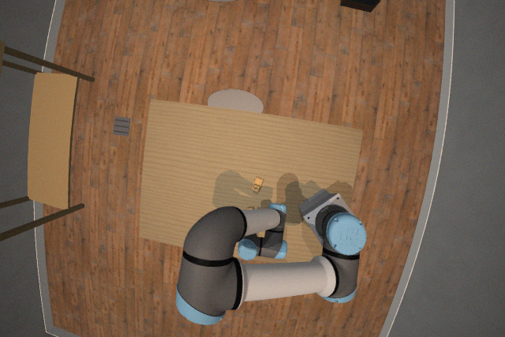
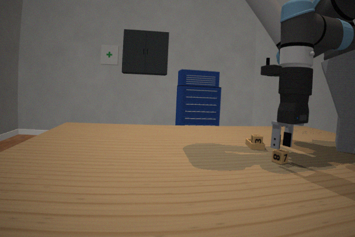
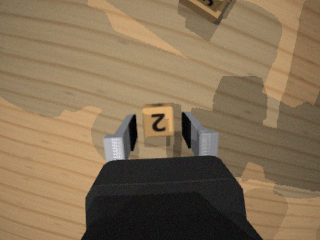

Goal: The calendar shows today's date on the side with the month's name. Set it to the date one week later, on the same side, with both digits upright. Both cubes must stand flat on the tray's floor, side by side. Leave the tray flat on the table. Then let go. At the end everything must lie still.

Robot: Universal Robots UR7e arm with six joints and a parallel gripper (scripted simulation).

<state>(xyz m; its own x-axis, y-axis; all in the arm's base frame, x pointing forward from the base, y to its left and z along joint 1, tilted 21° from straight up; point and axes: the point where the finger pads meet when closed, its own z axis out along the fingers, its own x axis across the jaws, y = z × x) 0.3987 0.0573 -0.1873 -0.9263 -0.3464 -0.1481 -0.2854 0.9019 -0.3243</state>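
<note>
Right now the wooden date cube is 4 cm below my hand. From my hand the other things lie so: wooden calendar tray: 2 cm behind, 15 cm to the right, 5 cm below.
</note>
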